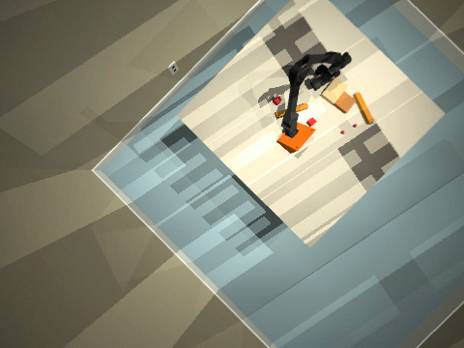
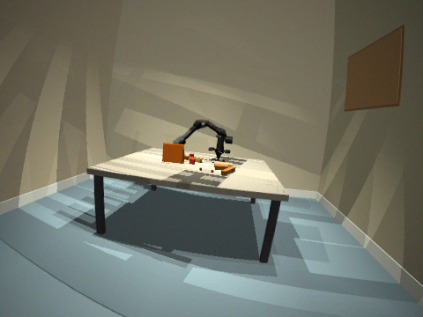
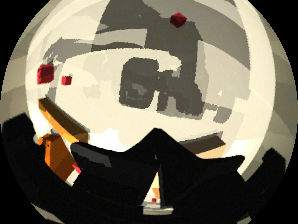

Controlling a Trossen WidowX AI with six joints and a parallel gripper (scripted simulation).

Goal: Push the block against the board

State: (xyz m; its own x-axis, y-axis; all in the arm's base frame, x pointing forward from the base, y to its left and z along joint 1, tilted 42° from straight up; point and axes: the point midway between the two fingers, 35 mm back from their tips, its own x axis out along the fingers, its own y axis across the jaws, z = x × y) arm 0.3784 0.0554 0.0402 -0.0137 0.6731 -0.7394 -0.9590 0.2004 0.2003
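My gripper tip is now 40 mm short of the pale tan slab, 100 mm to the left of it and 20 mm above it. The rest, counted from my gripper tip: orange square block: 30 mm ahead, 210 mm to the right, 20 mm below.
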